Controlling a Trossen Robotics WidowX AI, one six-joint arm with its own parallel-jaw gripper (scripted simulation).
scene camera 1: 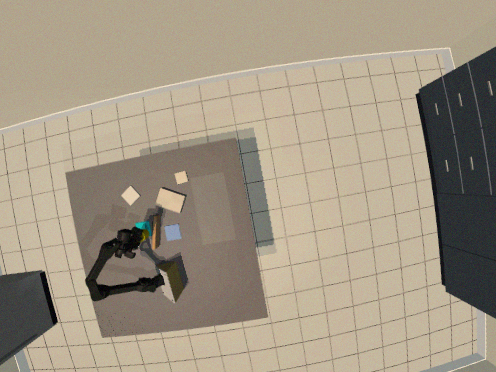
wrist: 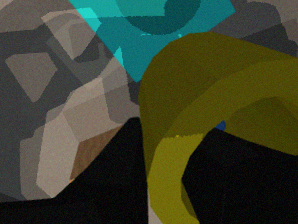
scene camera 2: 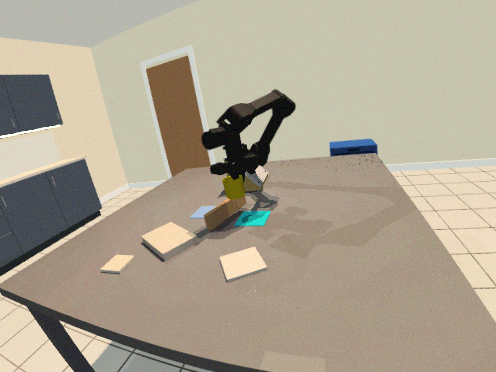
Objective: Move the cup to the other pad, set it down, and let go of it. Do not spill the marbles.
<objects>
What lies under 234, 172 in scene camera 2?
My gripper.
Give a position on a wooden bar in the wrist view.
88, 150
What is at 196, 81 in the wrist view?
A yellow cup.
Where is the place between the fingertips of my gripper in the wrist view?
152, 125
</objects>
